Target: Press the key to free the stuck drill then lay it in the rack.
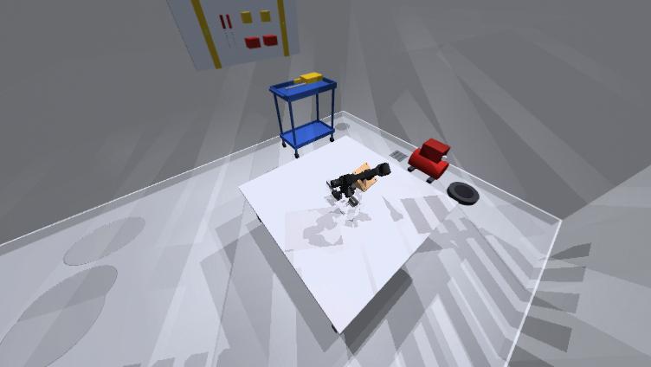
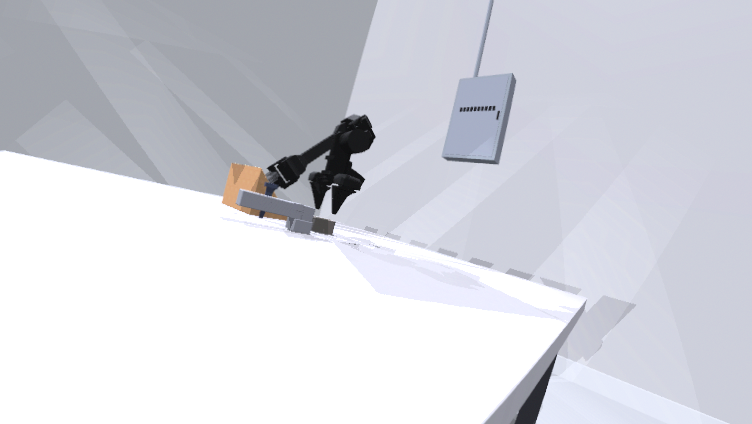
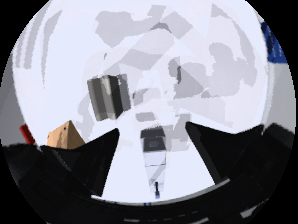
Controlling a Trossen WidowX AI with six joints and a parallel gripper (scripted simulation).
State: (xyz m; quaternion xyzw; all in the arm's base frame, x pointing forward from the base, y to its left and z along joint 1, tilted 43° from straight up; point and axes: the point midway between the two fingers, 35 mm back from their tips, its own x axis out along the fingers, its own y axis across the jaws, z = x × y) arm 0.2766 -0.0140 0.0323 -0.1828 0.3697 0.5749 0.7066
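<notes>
The drill is 3 cm behind my gripper tip, 10 cm to the right of it and 1 cm below it. Round my gripper tip: dark block (6 cm behind, 6 cm to the left, 5 cm below).
</notes>
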